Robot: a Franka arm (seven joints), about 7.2 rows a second.
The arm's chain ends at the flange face. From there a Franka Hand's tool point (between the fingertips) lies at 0.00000 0.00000 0.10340 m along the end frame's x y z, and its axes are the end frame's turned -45 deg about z.
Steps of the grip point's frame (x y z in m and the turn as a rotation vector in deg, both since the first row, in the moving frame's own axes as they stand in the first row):
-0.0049, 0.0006, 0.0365, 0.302, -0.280, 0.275
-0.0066, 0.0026, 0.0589, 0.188, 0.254, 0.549
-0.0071, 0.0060, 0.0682, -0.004, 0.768, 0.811
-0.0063, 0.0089, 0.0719, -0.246, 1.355, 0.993
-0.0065, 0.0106, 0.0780, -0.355, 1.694, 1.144
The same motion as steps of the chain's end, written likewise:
-0.0023, 0.0039, 0.0365, 0.016, -0.412, 0.275
-0.0029, 0.0071, 0.0589, 0.313, 0.047, 0.549
-0.0018, 0.0102, 0.0682, 0.540, 0.546, 0.811
-0.0002, 0.0121, 0.0719, 0.784, 1.132, 0.993
0.0003, 0.0138, 0.0780, 0.947, 1.449, 1.144

